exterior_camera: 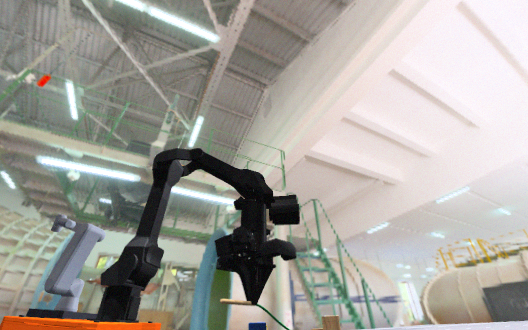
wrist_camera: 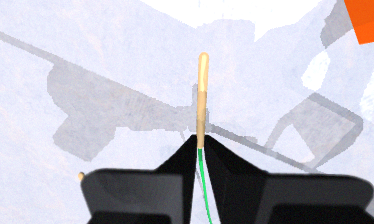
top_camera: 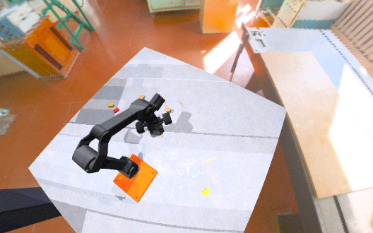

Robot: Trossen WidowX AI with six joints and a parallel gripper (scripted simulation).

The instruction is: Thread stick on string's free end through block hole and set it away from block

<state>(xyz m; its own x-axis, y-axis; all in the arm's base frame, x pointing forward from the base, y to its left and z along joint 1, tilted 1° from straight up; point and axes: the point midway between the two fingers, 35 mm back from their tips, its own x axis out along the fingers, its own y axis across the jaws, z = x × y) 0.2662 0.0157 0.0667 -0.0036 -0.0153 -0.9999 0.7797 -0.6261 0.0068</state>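
The thin wooden stick lies 1 cm to the right of my gripper tip and 1 cm behind it. Also, from my gripper tip: blue cube (14 cm to the left, 4 cm below, 1 cm behind); tan wooden block (14 cm ahead, 4 cm below, 3 cm to the left); round wooden button (27 cm to the left, 13 cm ahead, 5 cm below).
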